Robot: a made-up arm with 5 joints.
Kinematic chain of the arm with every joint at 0, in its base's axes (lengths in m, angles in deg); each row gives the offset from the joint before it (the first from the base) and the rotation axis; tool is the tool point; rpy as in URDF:
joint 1: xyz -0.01 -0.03 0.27 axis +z
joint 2: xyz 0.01 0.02 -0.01 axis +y
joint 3: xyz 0.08 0 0.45 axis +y
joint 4: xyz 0.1 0 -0.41 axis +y
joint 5: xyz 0.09 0 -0.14 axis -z
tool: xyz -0.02 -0.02 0 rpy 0 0 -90
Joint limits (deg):
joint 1: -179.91..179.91
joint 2: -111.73..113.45
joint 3: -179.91..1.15
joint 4: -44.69..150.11
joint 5: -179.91..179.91
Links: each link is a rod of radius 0.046 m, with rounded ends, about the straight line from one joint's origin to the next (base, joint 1, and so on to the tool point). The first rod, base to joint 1, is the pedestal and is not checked.
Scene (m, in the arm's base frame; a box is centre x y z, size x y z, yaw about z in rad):
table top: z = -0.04
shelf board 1: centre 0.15 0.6 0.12 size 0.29 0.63 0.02 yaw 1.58
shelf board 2: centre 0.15 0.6 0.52 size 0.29 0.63 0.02 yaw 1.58
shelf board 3: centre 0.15 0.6 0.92 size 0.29 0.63 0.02 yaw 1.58
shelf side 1: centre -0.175 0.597 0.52 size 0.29 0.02 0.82 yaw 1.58
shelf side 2: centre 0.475 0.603 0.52 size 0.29 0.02 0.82 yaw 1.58
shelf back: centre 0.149 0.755 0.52 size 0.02 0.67 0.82 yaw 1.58
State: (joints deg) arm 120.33 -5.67 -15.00 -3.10 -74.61
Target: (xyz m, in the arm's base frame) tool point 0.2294 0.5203 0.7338
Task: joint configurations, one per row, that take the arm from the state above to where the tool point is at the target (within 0.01 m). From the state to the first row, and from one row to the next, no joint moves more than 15 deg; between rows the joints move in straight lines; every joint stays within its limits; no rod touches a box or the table.
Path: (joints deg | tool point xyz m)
1: 125.24 -12.96 -16.82 8.27 -65.33 | -0.2480 0.3182 0.3166
2: 130.16 -20.25 -18.64 19.64 -56.04 | -0.2625 0.2813 0.3528
3: 135.07 -27.54 -20.46 31.01 -46.76 | -0.2677 0.2388 0.3886
4: 139.98 -34.83 -22.28 42.38 -37.47 | -0.2624 0.1924 0.4229
5: 125.47 -34.79 -24.92 33.70 -43.52 | -0.2151 0.2721 0.4681
6: 110.95 -34.75 -27.57 25.03 -49.57 | -0.1407 0.3343 0.5179
7: 96.43 -34.71 -30.21 16.35 -55.62 | -0.0472 0.3696 0.5710
8: 81.91 -34.68 -32.85 7.67 -61.67 | 0.0543 0.3721 0.6258
9: 67.40 -34.64 -35.49 -1.01 -67.72 | 0.1512 0.3413 0.6806
10: 52.88 -34.60 -38.13 -9.69 -73.77 | 0.2316 0.2812 0.7339
11: 59.89 -21.53 -49.19 -9.39 -74.75 | 0.2423 0.3960 0.7454
12: 66.90 -8.47 -60.25 -9.09 -75.73 | 0.2294 0.5203 0.7338

